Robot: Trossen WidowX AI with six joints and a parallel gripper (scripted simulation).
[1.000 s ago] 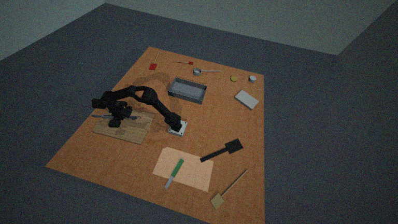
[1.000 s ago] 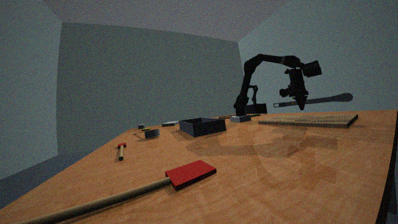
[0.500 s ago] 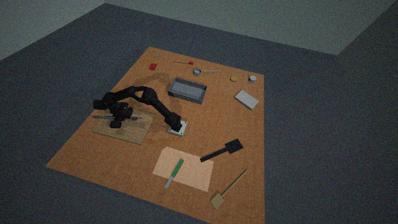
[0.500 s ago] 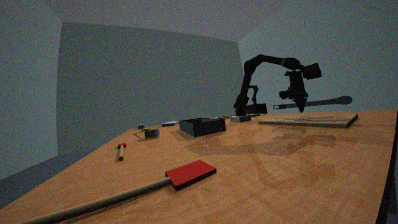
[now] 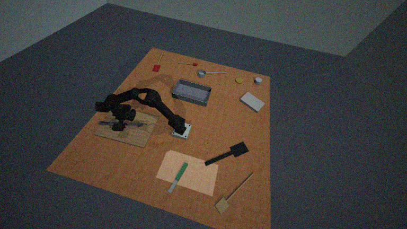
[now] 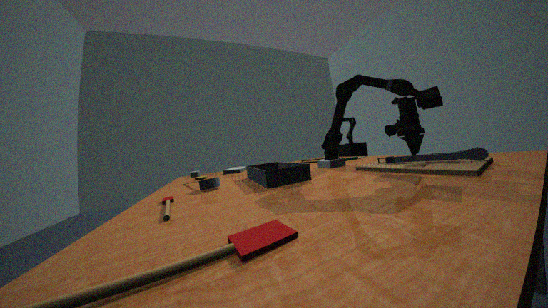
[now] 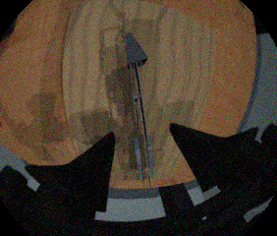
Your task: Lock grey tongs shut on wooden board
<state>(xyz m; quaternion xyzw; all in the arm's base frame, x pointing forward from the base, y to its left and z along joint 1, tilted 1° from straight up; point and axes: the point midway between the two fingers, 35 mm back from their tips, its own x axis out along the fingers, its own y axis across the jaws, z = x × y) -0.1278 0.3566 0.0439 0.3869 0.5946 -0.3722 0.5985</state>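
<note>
The wooden board is 4 cm below my gripper tip. Also, from my gripper tip: red spatula (67 cm ahead, 21 cm to the left, 4 cm below); roasting tin (48 cm ahead, 27 cm to the right, 2 cm below); black spatula (73 cm to the right, 14 cm ahead, 4 cm below).
</note>
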